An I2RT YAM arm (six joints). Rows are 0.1 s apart.
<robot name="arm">
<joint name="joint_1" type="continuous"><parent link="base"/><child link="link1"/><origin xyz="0.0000 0.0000 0.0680" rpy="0.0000 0.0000 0.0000"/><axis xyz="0 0 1"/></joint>
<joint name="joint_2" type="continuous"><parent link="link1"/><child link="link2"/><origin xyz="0.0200 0.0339 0.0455" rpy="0.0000 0.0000 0.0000"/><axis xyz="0 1 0"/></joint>
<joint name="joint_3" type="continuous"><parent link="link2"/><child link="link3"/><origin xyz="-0.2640 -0.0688 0.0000" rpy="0.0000 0.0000 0.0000"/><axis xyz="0 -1 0"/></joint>
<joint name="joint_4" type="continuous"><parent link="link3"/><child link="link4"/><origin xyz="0.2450 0.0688 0.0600" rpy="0.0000 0.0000 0.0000"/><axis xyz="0 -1 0"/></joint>
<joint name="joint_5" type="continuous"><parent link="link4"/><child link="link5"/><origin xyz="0.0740 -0.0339 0.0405" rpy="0.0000 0.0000 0.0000"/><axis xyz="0 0 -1"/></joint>
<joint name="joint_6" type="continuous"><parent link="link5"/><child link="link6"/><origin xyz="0.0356 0.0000 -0.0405" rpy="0.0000 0.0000 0.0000"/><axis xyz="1 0 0"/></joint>
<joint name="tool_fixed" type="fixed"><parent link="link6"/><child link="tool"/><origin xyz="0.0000 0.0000 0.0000" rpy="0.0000 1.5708 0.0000"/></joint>
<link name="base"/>
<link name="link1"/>
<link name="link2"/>
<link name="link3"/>
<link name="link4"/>
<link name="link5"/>
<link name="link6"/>
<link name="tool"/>
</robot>
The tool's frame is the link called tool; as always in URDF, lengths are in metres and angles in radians. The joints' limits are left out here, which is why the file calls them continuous.
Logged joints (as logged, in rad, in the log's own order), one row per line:
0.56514 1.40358 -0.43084 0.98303 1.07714 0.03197
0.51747 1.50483 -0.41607 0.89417 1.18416 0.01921
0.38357 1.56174 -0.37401 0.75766 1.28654 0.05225
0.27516 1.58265 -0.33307 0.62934 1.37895 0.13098
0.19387 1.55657 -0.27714 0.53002 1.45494 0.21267
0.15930 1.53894 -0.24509 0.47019 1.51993 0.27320
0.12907 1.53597 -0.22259 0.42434 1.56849 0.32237
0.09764 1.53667 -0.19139 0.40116 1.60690 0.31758
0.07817 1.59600 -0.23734 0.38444 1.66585 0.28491
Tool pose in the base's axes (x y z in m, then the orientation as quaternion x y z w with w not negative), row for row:
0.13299 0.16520 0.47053 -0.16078 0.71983 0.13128 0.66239
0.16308 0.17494 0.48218 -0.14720 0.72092 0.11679 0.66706
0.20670 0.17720 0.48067 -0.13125 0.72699 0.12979 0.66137
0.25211 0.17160 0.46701 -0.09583 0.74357 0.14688 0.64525
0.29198 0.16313 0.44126 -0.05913 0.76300 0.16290 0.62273
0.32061 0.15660 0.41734 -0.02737 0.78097 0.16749 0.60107
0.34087 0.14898 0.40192 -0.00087 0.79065 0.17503 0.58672
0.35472 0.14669 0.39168 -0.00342 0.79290 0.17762 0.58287
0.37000 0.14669 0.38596 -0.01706 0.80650 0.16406 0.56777
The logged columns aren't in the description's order. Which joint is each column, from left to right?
Columns, left to right: joint_5, joint_3, joint_4, joint_1, joint_2, joint_6.
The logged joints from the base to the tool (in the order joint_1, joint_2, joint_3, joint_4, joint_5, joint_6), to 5 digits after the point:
0.98303 1.07714 1.40358 -0.43084 0.56514 0.03197
0.89417 1.18416 1.50483 -0.41607 0.51747 0.01921
0.75766 1.28654 1.56174 -0.37401 0.38357 0.05225
0.62934 1.37895 1.58265 -0.33307 0.27516 0.13098
0.53002 1.45494 1.55657 -0.27714 0.19387 0.21267
0.47019 1.51993 1.53894 -0.24509 0.15930 0.27320
0.42434 1.56849 1.53597 -0.22259 0.12907 0.32237
0.40116 1.60690 1.53667 -0.19139 0.09764 0.31758
0.38444 1.66585 1.59600 -0.23734 0.07817 0.28491

